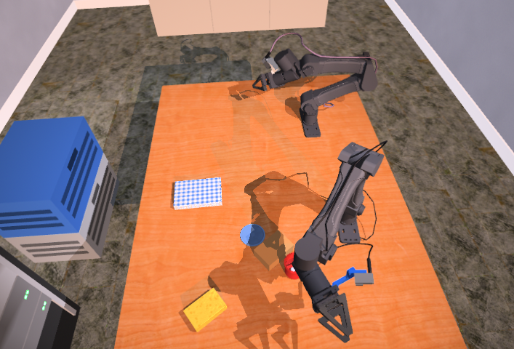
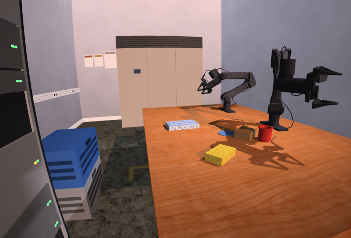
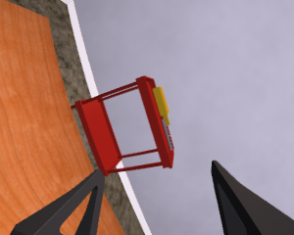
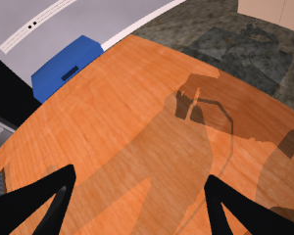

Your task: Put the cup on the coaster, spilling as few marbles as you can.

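The red cup is 40 mm ahead of my left hand, 270 mm to the right of it and 230 mm below it. The rest, counted from my left hand: tan block (90 mm ahead, 340 mm to the right, 240 mm below); round blue coaster (150 mm ahead, 420 mm to the right, 260 mm below).
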